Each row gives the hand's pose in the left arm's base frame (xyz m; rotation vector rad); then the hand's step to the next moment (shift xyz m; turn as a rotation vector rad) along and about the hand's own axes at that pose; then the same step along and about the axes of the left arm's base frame.
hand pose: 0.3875 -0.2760 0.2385 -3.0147 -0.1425 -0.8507
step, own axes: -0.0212 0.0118 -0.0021 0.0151 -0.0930 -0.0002
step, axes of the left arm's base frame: -0.0180 -0.0136 -0.0091 0.0044 0.0939 0.0063
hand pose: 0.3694 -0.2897 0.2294 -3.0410 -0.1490 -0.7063
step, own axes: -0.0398 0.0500 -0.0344 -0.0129 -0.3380 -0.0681
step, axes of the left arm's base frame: -0.0458 -0.0546 0.0136 -0.0740 0.3327 0.0535
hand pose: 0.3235 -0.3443 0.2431 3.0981 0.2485 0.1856
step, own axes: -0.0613 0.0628 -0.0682 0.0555 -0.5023 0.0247
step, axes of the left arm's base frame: -0.0585 -0.0706 0.0629 -0.0215 0.5042 -0.0368
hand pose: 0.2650 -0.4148 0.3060 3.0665 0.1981 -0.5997
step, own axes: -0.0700 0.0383 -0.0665 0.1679 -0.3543 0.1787
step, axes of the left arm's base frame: -0.0346 -0.0442 0.0874 0.0427 0.3657 -0.2238
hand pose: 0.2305 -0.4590 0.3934 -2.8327 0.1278 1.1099
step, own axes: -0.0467 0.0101 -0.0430 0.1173 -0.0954 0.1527
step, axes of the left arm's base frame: -0.0064 -0.0132 0.0626 -0.0061 0.1080 -0.1857
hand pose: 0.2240 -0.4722 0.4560 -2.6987 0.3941 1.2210
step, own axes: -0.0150 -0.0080 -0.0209 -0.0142 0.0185 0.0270
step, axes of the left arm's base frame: 0.0078 0.0051 0.0253 -0.0338 -0.0085 -0.0076
